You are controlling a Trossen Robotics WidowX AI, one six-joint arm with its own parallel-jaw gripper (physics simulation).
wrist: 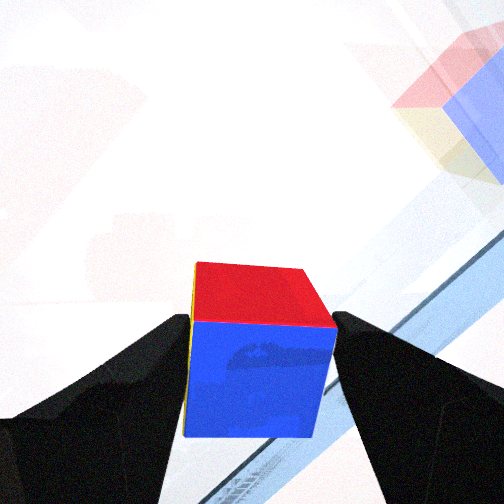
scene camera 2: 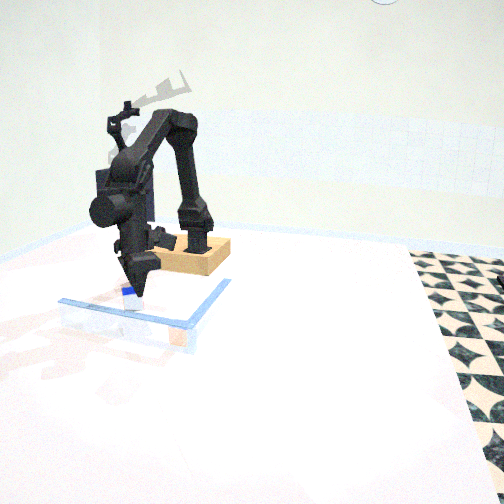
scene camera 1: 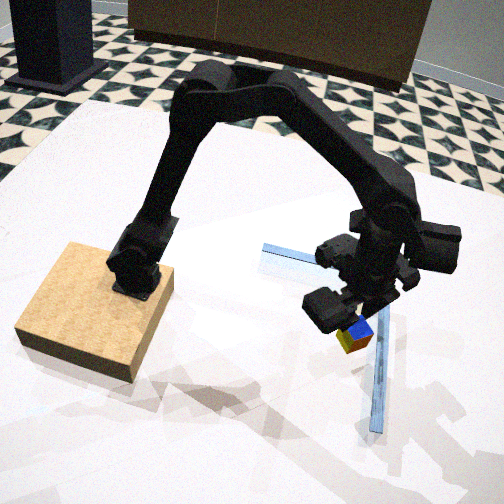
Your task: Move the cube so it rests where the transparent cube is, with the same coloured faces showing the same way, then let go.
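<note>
The cube (wrist: 258, 350) shows a red top face and a blue face toward the wrist camera, with a thin yellow edge on its left. My gripper (wrist: 260, 385) is shut on it, one finger against each side. In scene camera 1 the cube (scene camera 1: 355, 335) hangs just above the table under the gripper (scene camera 1: 345, 315), showing blue, yellow and orange faces. In scene camera 2 the cube (scene camera 2: 129, 290) is a small blue patch at the fingertips. The transparent cube (wrist: 462, 100) is faint at the wrist view's upper right, with pale red, blue and yellow faces.
A wooden block (scene camera 1: 95, 308) carries the arm's base at the left. Thin blue strips (scene camera 1: 378, 370) lie on the white table beside the gripper. Checkered floor (scene camera 1: 440, 120) lies beyond the table's far edge.
</note>
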